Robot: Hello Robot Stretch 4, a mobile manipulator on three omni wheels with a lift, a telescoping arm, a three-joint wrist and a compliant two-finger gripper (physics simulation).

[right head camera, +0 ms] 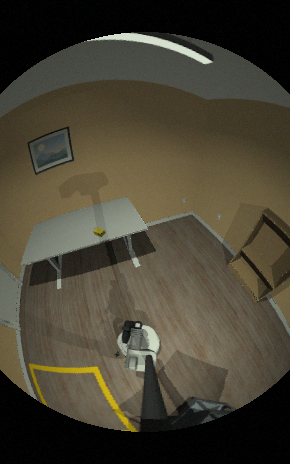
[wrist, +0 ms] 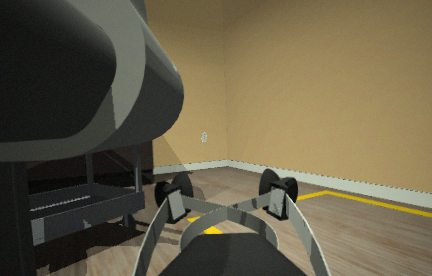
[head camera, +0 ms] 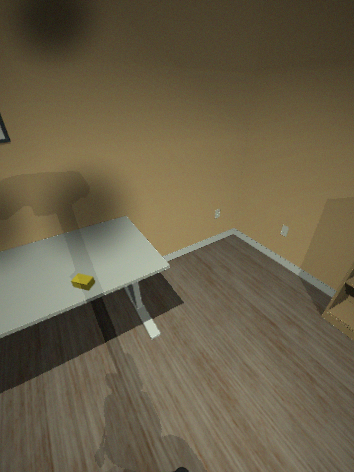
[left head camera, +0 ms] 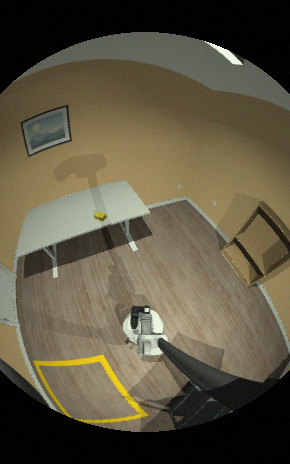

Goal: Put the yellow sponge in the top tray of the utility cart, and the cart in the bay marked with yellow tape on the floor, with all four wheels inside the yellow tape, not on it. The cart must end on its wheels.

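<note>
The yellow sponge (head camera: 83, 281) (left head camera: 100, 216) (right head camera: 99, 232) lies on the white table (head camera: 30, 285) (left head camera: 55, 220) (right head camera: 60, 232), near its long front edge. The grey utility cart shows partly at the bottom of the left head view (left head camera: 197, 407) and right head view (right head camera: 202, 407); its lower part (wrist: 115, 206) is at the left of the wrist view, and its top tray is hidden there. The yellow tape (left head camera: 70, 359) (right head camera: 62, 370) (wrist: 375, 203) marks a bay on the floor beside the cart. My gripper (wrist: 225, 186) is open and empty, away from sponge and cart.
A wooden shelf unit (left head camera: 242, 257) (right head camera: 248, 277) stands by the wall at the right; its corner shows in the head view (head camera: 341, 316). The table's white foot (head camera: 152, 330) reaches out over the floor. A dark cabinet (wrist: 146, 162) stands behind the cart in the wrist view.
</note>
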